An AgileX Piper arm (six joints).
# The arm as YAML. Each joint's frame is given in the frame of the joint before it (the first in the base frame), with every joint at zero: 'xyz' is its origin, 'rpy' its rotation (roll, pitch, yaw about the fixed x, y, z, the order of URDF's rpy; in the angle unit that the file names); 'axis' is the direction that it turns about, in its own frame. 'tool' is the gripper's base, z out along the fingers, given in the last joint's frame.
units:
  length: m
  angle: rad
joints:
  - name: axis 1
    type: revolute
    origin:
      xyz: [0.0, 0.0, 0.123]
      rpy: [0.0, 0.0, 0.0]
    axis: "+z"
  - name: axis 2
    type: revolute
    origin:
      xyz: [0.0, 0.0, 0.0]
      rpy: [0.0, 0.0, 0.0]
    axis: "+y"
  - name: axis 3
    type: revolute
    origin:
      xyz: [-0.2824, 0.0, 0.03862]
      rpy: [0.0, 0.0, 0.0]
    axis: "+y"
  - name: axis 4
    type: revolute
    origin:
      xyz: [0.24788, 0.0, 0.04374]
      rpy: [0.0, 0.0, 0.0]
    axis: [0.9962, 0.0, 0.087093]
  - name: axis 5
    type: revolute
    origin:
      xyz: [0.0, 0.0, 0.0]
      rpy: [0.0, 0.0, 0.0]
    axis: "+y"
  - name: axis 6
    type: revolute
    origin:
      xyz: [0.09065, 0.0, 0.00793]
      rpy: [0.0, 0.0, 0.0]
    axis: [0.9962, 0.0, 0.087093]
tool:
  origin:
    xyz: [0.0, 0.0, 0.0]
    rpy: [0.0, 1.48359, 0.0]
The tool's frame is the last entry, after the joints.
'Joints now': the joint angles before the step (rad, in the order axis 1, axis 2, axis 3, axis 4, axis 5, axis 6). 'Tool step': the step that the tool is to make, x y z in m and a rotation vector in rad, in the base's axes. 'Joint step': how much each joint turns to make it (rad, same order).
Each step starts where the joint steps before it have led.
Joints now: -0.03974 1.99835 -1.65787 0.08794 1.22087 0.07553
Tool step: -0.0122 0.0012 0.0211 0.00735 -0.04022 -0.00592
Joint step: -0.00007 -0.07069 0.02873 0.00866 0.00173 0.00405
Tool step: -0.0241 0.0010 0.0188 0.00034 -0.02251 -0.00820
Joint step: 0.00011 -0.10423 0.08096 -0.00002 0.00002 0.00845
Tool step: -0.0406 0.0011 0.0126 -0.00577 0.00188 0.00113
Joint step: -0.00002 -0.14920 0.15099 -0.00594 -0.00014 -0.00005
